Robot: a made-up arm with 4 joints. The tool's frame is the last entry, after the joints. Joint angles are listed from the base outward. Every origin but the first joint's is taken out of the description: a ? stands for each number. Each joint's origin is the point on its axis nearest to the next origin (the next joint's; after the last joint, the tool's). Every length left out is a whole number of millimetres.
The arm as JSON. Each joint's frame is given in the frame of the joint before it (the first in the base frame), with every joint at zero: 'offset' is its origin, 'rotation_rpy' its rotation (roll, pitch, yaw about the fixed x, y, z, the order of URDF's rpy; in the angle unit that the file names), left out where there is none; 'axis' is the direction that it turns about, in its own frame. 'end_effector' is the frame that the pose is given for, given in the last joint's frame.
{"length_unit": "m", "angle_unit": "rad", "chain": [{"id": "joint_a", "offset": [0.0, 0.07, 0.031], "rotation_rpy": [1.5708, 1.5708, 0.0], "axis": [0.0, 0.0, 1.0]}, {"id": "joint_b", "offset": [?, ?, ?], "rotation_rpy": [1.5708, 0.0, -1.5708], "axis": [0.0, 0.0, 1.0]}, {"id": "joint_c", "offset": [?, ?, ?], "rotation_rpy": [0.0, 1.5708, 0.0], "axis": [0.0, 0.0, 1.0]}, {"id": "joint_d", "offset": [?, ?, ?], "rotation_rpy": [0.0, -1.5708, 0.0], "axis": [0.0, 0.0, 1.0]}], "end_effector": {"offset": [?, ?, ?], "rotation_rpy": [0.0, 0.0, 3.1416]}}
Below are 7 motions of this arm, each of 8 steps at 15 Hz.
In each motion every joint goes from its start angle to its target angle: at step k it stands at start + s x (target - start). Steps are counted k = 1, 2, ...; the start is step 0. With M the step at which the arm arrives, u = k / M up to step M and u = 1 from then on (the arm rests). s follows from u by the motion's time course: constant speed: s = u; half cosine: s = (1 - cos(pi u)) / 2; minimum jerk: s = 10 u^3 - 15 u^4 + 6 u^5.
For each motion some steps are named. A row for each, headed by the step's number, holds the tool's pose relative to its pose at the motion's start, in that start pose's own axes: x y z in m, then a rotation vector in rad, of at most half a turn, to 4 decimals.
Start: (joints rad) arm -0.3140 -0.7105 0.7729 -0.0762
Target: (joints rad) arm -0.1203 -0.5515 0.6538 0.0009
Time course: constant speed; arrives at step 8
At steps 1, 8:
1: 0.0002 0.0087 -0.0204 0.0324 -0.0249 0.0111
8: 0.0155 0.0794 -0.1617 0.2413 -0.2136 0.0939

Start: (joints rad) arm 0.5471 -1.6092 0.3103 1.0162
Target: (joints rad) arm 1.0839 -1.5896 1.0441 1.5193
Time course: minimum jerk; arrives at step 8
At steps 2, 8:
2: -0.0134 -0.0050 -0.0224 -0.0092 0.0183 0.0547
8: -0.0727 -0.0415 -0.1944 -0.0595 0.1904 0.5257

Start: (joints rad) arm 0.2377 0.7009 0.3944 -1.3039
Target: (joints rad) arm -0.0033 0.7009 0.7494 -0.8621
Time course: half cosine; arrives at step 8
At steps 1, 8:
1: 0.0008 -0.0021 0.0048 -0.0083 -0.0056 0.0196
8: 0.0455 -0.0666 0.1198 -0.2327 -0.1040 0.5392

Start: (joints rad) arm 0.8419 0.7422 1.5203 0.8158
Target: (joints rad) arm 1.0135 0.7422 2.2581 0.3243
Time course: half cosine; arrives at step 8
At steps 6, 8:
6: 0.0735 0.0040 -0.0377 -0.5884 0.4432 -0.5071
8: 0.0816 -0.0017 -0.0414 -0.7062 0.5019 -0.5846

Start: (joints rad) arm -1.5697 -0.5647 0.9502 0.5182
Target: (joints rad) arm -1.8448 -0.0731 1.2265 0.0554
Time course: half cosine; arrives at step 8
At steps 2, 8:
2: -0.0140 -0.0631 -0.0220 -0.0723 -0.0069 0.0016
8: 0.0143 -0.4567 -0.0988 -0.4260 -0.1966 0.0085

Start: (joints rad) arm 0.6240 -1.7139 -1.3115 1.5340
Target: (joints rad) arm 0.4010 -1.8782 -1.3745 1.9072
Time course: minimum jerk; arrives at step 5
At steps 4, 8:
4: -0.0112 -0.0466 -0.1098 -0.1395 0.1677 0.3599
8: -0.0130 -0.0508 -0.1159 -0.1464 0.1796 0.3832

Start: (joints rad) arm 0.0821 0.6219 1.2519 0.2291
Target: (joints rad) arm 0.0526 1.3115 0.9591 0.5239
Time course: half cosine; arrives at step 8
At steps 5, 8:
5: 0.0755 -0.1232 -0.2696 0.0629 -0.4794 0.4069
8: 0.1530 -0.1823 -0.3765 0.0604 -0.6887 0.6091

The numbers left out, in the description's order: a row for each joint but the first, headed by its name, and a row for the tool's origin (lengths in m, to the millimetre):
joint_b: -0.127 -0.354 0.0
joint_c: 0.595 0.046 0.0
joint_d: 0.15 0.043 0.0
tool: 0.045 -0.189 0.0

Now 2 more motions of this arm.
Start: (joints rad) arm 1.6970 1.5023 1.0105 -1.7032
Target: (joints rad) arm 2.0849 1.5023 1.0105 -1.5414
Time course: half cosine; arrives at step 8
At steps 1, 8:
1: -0.0041 -0.0007 -0.0007 0.0024 -0.0145 0.0053
8: -0.0999 -0.0190 -0.0448 0.0340 -0.3861 0.1373

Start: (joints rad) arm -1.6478 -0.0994 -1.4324 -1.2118
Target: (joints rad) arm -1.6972 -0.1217 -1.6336 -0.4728
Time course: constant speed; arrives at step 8
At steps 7, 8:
7: -0.1584 -0.0296 0.0206 0.1233 0.1239 0.6011
8: -0.1769 -0.0382 0.0246 0.1484 0.1350 0.6866

